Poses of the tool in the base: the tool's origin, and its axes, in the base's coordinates. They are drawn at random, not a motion.
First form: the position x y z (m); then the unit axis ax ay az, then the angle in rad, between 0 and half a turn.
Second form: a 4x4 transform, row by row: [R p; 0 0 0 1], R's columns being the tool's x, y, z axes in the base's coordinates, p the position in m. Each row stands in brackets. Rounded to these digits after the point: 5 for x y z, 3 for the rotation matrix.
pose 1, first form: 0.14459 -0.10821 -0.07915 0.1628 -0.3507 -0.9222 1.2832
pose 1, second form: [[0.303 0.843 -0.444 0.14459], [-0.925 0.372 0.076 -0.10821], [0.229 0.388 0.893 -0.07915], [0 0 0 1]]
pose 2, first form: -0.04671 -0.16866 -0.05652 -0.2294 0.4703 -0.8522 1.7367
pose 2, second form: [[-0.104 0.715 0.692 -0.04671], [-0.966 0.093 -0.241 -0.16866], [-0.236 -0.693 0.681 -0.05652], [0 0 0 1]]
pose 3, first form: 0.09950 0.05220 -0.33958 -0.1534 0.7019 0.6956 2.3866
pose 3, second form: [[-0.688 -0.663 0.297 0.09950], [0.291 0.123 0.949 0.05220], [-0.665 0.739 0.108 -0.33958], [0 0 0 1]]
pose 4, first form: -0.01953 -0.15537 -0.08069 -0.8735 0.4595 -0.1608 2.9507
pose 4, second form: [[0.530 -0.765 0.366 -0.01953], [-0.826 -0.563 0.019 -0.15537], [0.191 -0.312 -0.931 -0.08069], [0 0 0 1]]
